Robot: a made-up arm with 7 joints. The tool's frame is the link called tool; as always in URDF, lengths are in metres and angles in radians.
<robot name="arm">
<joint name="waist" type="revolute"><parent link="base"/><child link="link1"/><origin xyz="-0.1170 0.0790 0.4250" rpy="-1.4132 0.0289 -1.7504"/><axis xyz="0 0 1"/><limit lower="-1.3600" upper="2.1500" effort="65" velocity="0.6"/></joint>
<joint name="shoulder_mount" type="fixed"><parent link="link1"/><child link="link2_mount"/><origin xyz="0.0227 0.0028 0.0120" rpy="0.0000 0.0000 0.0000"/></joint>
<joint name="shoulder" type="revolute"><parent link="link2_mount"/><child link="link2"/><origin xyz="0.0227 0.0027 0.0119" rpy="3.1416 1.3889 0.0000"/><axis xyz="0 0 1"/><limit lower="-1.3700" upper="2.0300" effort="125" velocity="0.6"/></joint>
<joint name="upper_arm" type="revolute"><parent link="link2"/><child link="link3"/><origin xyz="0.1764 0.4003 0.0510" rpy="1.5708 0.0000 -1.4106"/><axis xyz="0 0 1"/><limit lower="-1.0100" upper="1.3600" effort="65" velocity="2.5"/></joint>
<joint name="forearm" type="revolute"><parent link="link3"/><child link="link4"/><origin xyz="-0.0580 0.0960 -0.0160" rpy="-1.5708 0.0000 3.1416"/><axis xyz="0 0 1"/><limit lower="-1.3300" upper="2.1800" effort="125" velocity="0.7"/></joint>
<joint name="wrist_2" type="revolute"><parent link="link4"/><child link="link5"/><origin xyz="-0.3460 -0.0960 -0.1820" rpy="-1.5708 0.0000 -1.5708"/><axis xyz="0 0 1"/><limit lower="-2.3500" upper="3.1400" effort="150" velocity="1.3"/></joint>
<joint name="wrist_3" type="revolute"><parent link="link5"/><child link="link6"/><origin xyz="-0.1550 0.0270 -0.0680" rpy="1.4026 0.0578 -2.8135"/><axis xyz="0 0 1"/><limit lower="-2.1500" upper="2.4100" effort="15" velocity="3"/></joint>
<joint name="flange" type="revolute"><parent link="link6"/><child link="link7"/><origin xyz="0.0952 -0.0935 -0.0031" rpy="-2.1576 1.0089 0.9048"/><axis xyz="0 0 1"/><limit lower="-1.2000" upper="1.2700" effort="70" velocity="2.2"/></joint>
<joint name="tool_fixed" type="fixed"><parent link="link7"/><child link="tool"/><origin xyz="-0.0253 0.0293 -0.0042" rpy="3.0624 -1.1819 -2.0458"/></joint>
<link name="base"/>
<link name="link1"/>
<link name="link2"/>
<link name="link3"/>
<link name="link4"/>
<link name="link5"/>
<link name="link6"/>
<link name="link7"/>
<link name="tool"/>
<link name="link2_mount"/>
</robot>
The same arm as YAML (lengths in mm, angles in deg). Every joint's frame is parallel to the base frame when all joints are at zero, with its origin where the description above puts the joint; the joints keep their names.
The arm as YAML. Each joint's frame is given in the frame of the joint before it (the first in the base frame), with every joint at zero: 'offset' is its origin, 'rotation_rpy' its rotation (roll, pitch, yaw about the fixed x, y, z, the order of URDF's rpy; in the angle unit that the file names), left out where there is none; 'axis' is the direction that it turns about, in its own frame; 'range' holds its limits. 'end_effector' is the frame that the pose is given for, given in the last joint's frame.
length_unit: mm
angle_unit: deg
chain:
  - id: waist
    offset: [-117.0, 79.0, 425.0]
    axis: [0.970905, -0.180901, 0.156901]
    range: [-77.92, 123.19]
  - id: shoulder
    offset: [16.0, -49.0, -3.0]
    axis: "+y"
    range: [-78.5, 116.31]
  - id: upper_arm
    offset: [-238.0, 51.0, 367.0]
    axis: "+x"
    range: [-57.87, 77.92]
  - id: forearm
    offset: [-16.0, 96.0, 58.0]
    axis: "-y"
    range: [-76.2, 124.9]
  - id: wrist_2
    offset: [96.0, 182.0, -346.0]
    axis: "+z"
    range: [-134.65, 179.91]
  - id: wrist_3
    offset: [-155.0, 27.0, -68.0]
    axis: [-0.326885, 0.930157, 0.167192]
    range: [-123.19, 138.08]
  - id: flange
    offset: [-89.0, -17.0, -98.0]
    axis: [0.98883, 0.0035, 0.149005]
    range: [-68.75, 72.77]
end_effector:
  offset: [1.0, 17.0, -35.0]
  rotation_rpy: [-51.21, -24.62, 16.4]

